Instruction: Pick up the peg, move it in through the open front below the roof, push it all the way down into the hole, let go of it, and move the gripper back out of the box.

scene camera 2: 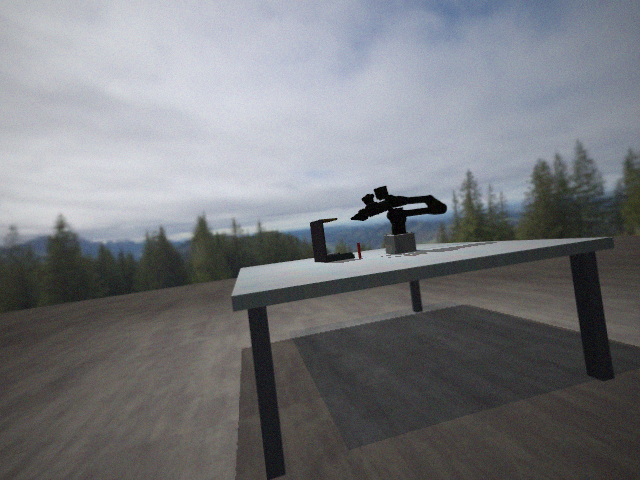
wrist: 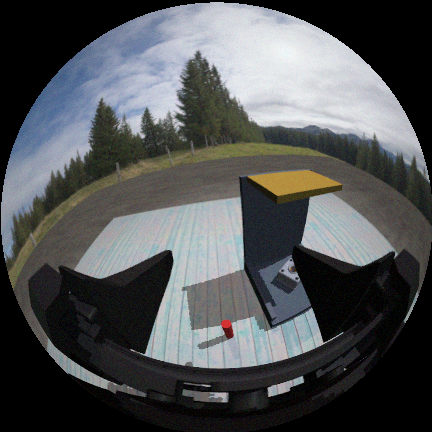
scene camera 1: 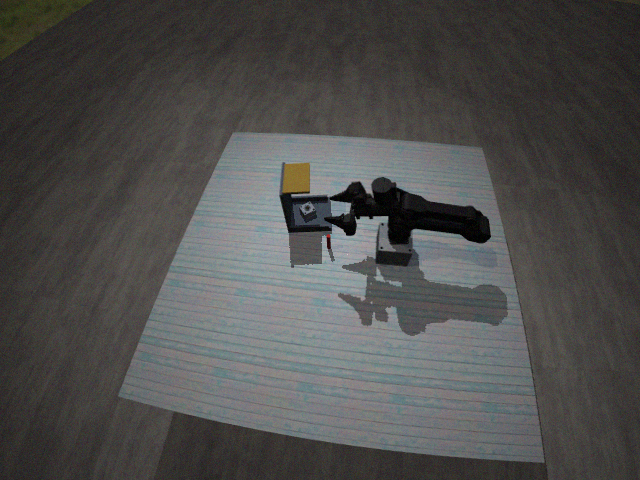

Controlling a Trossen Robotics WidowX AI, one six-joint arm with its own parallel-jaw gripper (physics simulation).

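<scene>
The red peg stands upright on the table beside the box's open front corner. The box has a dark back wall, a low-rimmed floor and a yellow roof. A light block with the hole sits on the box floor, turned at an angle; the hole looks empty. My gripper is open and empty. It hangs well above the table, in front of the box at about roof height, with its fingers pointing toward the box.
The arm's grey base block stands on the table to the right of the box in both scene views. The box's wall and roof stand up beyond the fingers. Shadows of the arm and box fall on the table.
</scene>
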